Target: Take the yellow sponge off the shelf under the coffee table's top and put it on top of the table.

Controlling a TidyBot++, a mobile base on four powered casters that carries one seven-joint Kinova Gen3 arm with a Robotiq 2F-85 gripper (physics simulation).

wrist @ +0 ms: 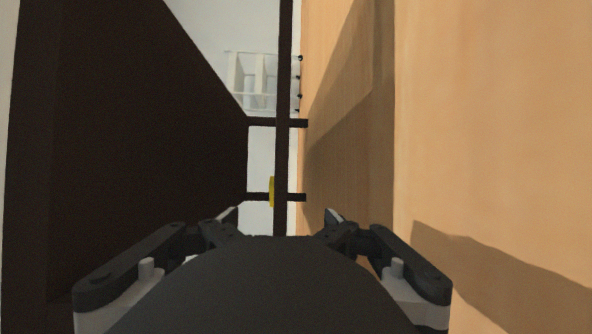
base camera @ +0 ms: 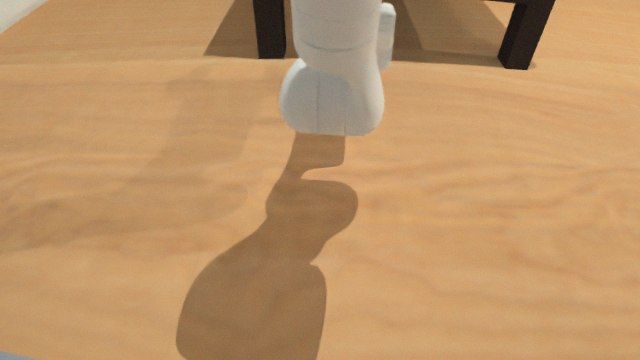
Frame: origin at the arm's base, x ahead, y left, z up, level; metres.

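Seen in the pictures: gripper, fingertip midpoint: (wrist: 282, 217).
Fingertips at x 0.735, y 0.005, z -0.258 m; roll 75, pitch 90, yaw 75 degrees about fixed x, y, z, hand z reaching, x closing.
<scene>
Offsets run from my fingertips to a thing's top centre. "spot": to the spot under its first point. Level surfaces: height alone.
The yellow sponge {0.437 m ahead, 0.058 m left, 0.056 m up} (wrist: 272, 191) shows small in the wrist view, which is turned on its side. It lies on the upper face of the thin dark shelf (wrist: 283, 90), seen edge-on below the coffee table's top {spot: 0.114 m ahead, 0.099 m right, 0.261 m up} (wrist: 125, 130). My gripper (wrist: 282, 217) is open and empty, its two fingers spread to either side of the shelf's line in that view. The sponge is beyond the fingertips, apart from them. In the base view the dark table legs (base camera: 270, 30) (base camera: 517, 40) show at the top; the sponge and the gripper do not show there.
A pale rack on small black casters (wrist: 260, 80) stands beyond the table by the light wall. Dark far table legs (wrist: 261, 121) (wrist: 257, 196) cross behind the shelf. The white arm (base camera: 335, 75) hangs in front of the table, over the wooden floor {0.139 m down} (base camera: 475, 200), and casts a shadow.
</scene>
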